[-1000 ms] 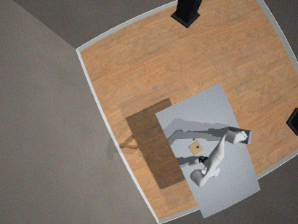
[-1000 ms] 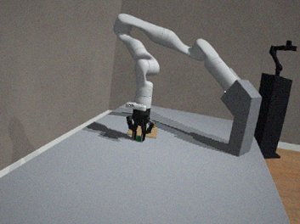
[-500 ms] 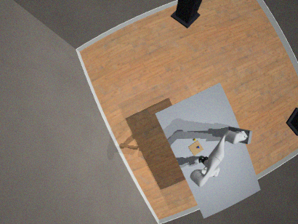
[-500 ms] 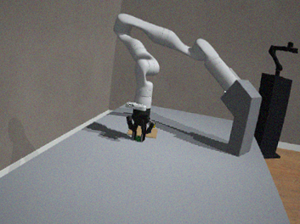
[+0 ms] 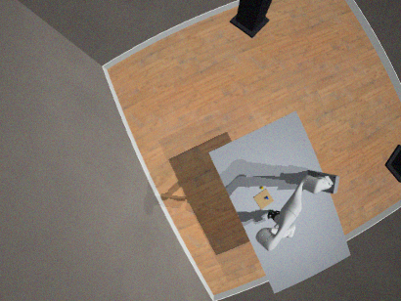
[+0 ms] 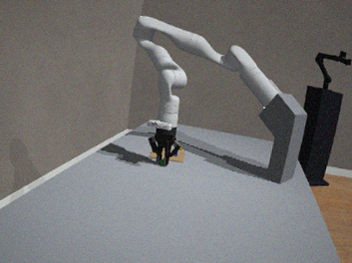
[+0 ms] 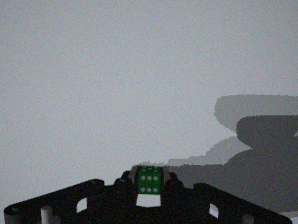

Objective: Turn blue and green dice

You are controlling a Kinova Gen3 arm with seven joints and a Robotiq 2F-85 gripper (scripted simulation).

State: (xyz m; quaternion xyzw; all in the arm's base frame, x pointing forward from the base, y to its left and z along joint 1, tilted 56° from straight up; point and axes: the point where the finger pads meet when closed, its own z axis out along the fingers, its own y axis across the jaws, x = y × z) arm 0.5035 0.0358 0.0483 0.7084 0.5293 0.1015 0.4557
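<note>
The tan mat is 13 cm to the right of my hand, 4 cm behind it and 2 cm below it. From my hand the other things lie so: blue die (12 cm to the right, 7 cm behind, 1 cm below); green die (1 cm below); yellow die (22 cm to the right, 11 cm behind, 1 cm below).
</note>
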